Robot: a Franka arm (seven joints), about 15 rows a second.
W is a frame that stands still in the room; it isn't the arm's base.
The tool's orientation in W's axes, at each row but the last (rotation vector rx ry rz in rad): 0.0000 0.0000 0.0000; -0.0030 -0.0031 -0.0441; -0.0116 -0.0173 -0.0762; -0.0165 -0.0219 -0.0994; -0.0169 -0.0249 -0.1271; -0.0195 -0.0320 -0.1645
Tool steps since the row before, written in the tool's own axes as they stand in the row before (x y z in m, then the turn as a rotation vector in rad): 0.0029 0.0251 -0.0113 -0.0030 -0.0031 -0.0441; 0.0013 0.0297 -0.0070 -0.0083 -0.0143 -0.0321; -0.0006 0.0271 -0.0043 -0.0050 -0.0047 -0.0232; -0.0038 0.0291 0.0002 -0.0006 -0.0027 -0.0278; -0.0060 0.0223 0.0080 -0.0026 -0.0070 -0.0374; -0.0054 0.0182 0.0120 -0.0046 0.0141 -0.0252
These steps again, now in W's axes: 0.0029 0.0251 -0.0113 -0.0030 -0.0031 -0.0441; 0.0026 0.0296 -0.0071 -0.0088 -0.0140 -0.0321; 0.0015 0.0270 -0.0046 -0.0050 -0.0046 -0.0232; -0.0009 0.0293 -0.0003 -0.0003 -0.0031 -0.0278; -0.0033 0.0230 0.0075 -0.0026 -0.0073 -0.0373; -0.0027 0.0191 0.0115 -0.0015 0.0141 -0.0256
